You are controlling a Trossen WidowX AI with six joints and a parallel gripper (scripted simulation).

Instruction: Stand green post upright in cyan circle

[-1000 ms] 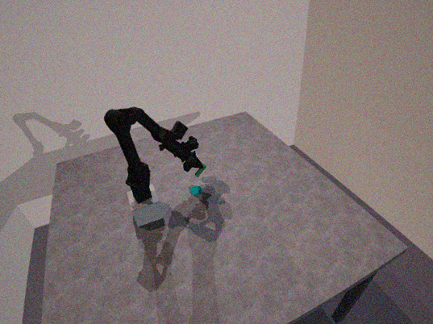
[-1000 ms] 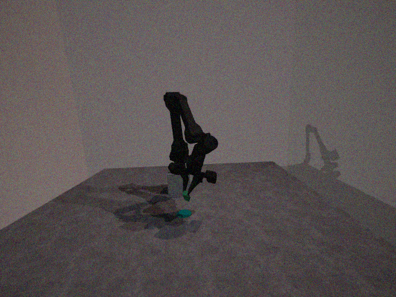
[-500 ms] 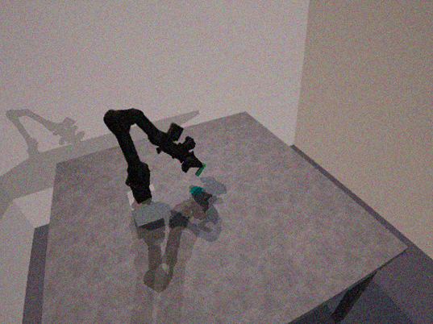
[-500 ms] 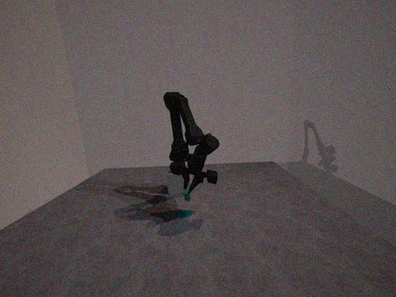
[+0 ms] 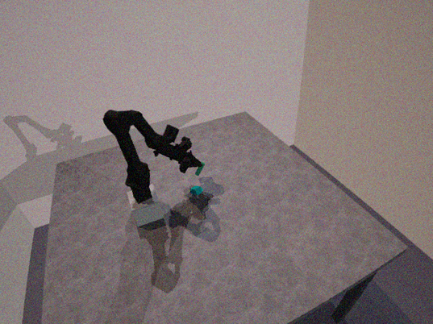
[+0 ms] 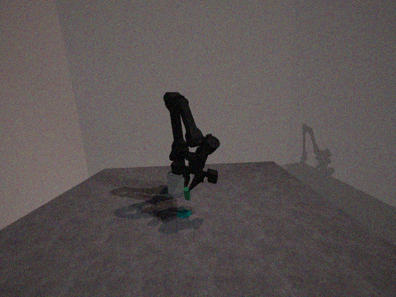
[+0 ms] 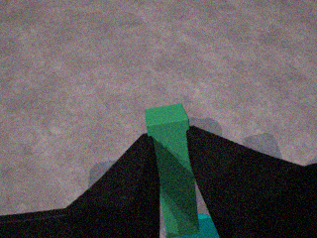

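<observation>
Right now my gripper tip is 50 mm past the cyan circle, 10 mm to the left of it and 120 mm above it. Also, from my gripper tip: green post (10 mm behind, 20 mm below).
</observation>
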